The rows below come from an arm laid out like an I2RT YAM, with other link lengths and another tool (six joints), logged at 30 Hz.
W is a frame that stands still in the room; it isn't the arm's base.
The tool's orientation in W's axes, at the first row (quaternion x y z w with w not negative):
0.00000 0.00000 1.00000 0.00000
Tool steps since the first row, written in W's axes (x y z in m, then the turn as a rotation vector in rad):
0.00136 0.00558 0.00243 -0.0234 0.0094 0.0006
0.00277 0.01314 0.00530 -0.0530 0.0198 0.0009
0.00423 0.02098 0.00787 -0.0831 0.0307 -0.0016
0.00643 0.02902 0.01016 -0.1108 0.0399 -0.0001
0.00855 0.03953 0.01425 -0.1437 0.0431 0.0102
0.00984 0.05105 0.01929 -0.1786 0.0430 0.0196
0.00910 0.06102 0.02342 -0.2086 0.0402 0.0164
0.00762 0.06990 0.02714 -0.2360 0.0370 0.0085
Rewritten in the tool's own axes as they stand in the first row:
-0.00136 -0.00558 0.00243 0.0234 -0.0094 0.0006
-0.00277 -0.01314 0.00530 0.0530 -0.0198 0.0009
-0.00423 -0.02098 0.00787 0.0831 -0.0307 -0.0016
-0.00643 -0.02902 0.01016 0.1108 -0.0399 -0.0001
-0.00855 -0.03953 0.01425 0.1437 -0.0431 0.0102
-0.00984 -0.05105 0.01929 0.1786 -0.0430 0.0196
-0.00910 -0.06102 0.02342 0.2086 -0.0402 0.0164
-0.00762 -0.06990 0.02714 0.2360 -0.0370 0.0085

